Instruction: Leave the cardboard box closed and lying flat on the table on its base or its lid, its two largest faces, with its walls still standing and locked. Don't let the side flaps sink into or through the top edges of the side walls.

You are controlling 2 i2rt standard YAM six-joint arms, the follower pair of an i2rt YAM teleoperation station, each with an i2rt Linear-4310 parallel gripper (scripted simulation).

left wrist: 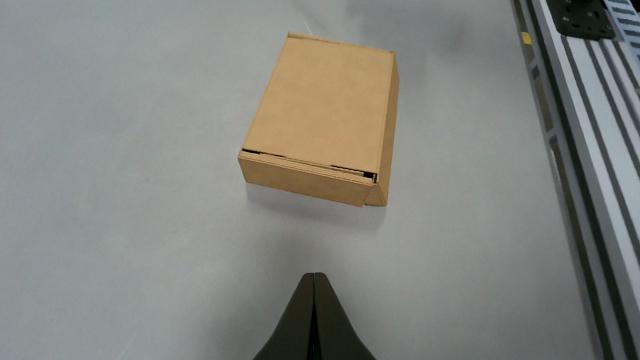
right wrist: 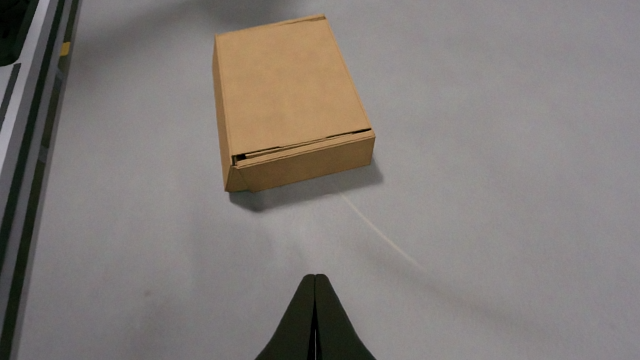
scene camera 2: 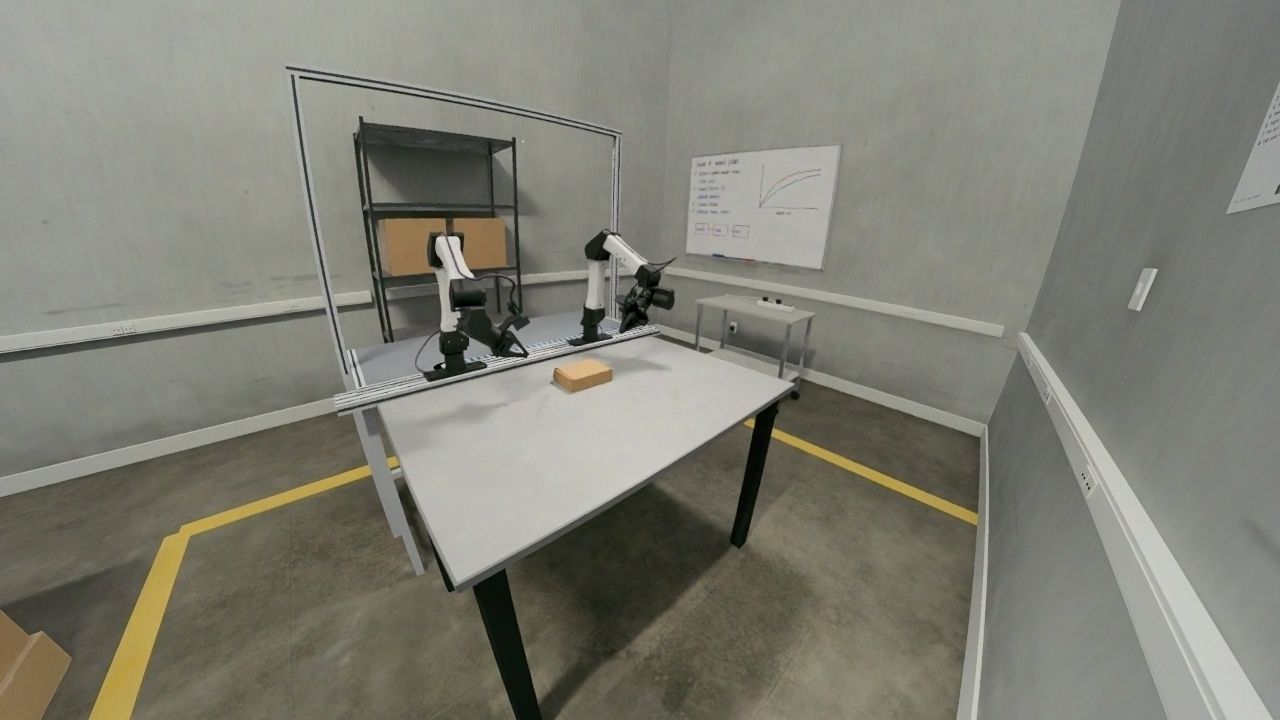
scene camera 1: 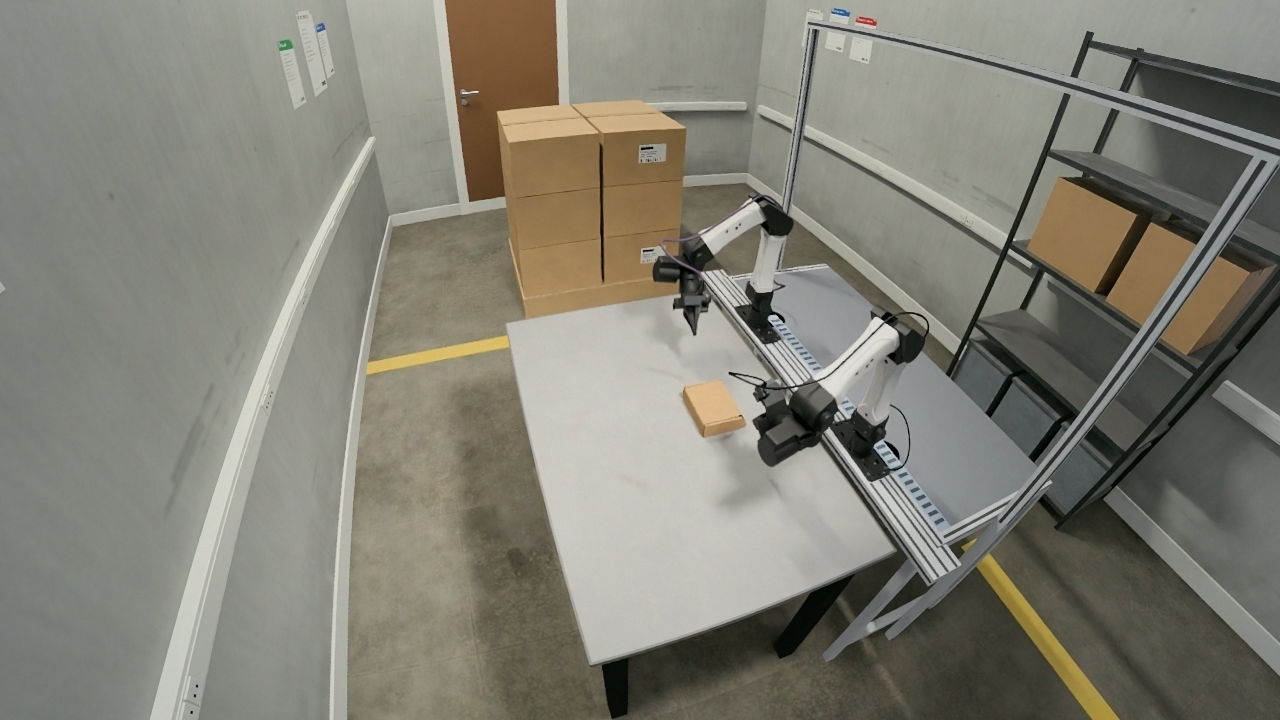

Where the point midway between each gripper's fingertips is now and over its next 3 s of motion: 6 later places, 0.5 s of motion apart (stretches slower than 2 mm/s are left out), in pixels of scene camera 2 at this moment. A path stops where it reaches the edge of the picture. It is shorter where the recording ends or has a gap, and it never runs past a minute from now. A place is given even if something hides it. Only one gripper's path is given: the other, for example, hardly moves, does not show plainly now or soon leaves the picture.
The right gripper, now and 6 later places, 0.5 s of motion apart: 527, 355; 516, 343; 515, 343; 515, 344; 515, 344; 515, 345; 515, 345
